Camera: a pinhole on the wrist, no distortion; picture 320 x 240 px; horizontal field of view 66.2 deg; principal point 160.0 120.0 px. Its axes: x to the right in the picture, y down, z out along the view. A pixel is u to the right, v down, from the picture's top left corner.
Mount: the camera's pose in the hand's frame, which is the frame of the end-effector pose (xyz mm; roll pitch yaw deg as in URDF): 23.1 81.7 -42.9 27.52 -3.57 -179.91
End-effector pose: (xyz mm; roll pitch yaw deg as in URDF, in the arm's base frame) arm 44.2 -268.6 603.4 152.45 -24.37 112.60
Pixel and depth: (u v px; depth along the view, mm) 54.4 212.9 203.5
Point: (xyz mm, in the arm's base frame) 144.7 -60.5 564.7
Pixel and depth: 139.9 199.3 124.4
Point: 146.5 -173.0 595.3
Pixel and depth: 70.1 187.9 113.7
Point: 133.9 -154.8 621.6
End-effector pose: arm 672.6 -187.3 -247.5 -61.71 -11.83 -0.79
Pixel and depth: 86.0 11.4 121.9
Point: 767.6 -67.2 -376.9
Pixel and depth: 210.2 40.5 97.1
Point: 706.4 -88.3 -365.2
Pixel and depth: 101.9 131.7 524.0
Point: 865.4 327.2 -274.6
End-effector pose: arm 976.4 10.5 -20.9 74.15 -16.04 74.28
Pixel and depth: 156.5 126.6 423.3
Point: 1205.4 -101.7 329.1
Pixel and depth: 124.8 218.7 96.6
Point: 1010.9 14.0 91.7
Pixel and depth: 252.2 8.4 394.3
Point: 1017.2 -244.4 400.9
